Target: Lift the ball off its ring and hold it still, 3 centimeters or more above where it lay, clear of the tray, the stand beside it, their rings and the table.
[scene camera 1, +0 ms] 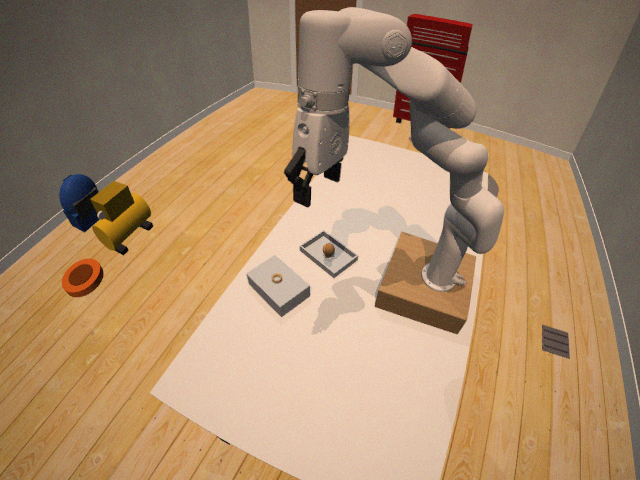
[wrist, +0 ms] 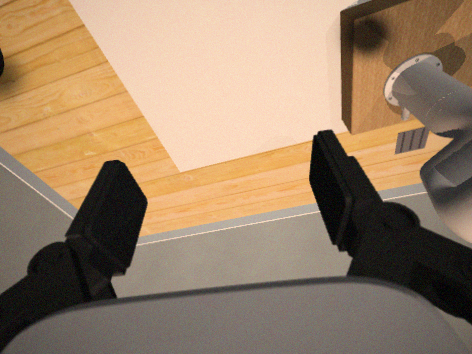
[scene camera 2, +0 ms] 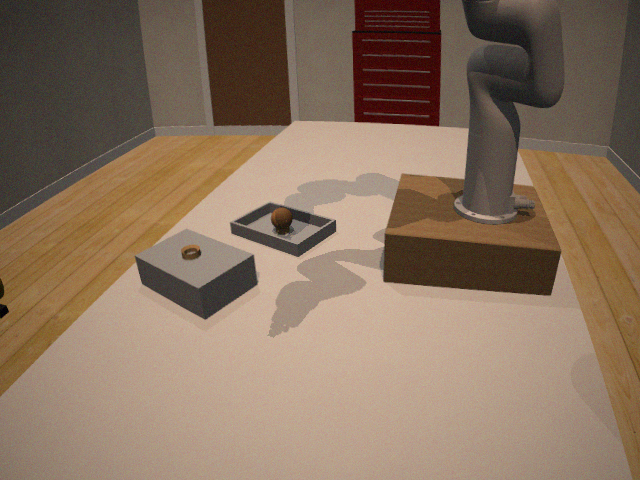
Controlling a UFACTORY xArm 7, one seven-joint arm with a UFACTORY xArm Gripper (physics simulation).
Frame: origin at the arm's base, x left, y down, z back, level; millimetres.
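Seen in the pictures: gripper, fingertip midpoint: (scene camera 1: 317, 190) (wrist: 221, 168); arm's base at its link origin: (scene camera 1: 438, 277) (wrist: 410, 80) (scene camera 2: 485, 210).
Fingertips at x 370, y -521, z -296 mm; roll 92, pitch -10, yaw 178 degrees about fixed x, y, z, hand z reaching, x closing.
Observation:
Pixels of each thing's top centre, then the offset from my fingertips to it. "spot": a spot on its surface instead.
- orange-brown ball at its top centre: (scene camera 2: 281, 208) (scene camera 1: 328, 245) dx -391, dy +558, dz -124 mm
- shallow grey tray at its top centre: (scene camera 2: 282, 220) (scene camera 1: 328, 250) dx -391, dy +587, dz -124 mm
- small orange ring at a spot on its surface: (scene camera 2: 190, 255) (scene camera 1: 276, 281) spot: dx -148, dy +543, dz -212 mm
An orange-brown ball (scene camera 1: 328, 250) (scene camera 2: 281, 218) rests inside a shallow grey tray (scene camera 1: 316, 263) (scene camera 2: 263, 242); its ring is mostly hidden beneath it. Beside the tray stands a grey box-like stand (scene camera 1: 267, 296) (scene camera 2: 227, 289) with a small orange ring (scene camera 1: 277, 282) (scene camera 2: 190, 255) on top. My gripper (scene camera 1: 317, 184) (wrist: 221, 168) is open and empty, pointing down, high above the table in scene camera 1. The gripper does not show in scene camera 2. The ball, tray and stand do not show in the wrist view.
The arm's base stands on a wooden block (scene camera 1: 413, 310) (scene camera 2: 465, 263) (wrist: 347, 75) to the right of the tray. A yellow object (scene camera 1: 124, 222), a blue helmet-like object (scene camera 1: 77, 196) and an orange ring-shaped object (scene camera 1: 68, 281) are at the left. A red cabinet (scene camera 1: 439, 36) (scene camera 2: 396, 77) stands at the back.

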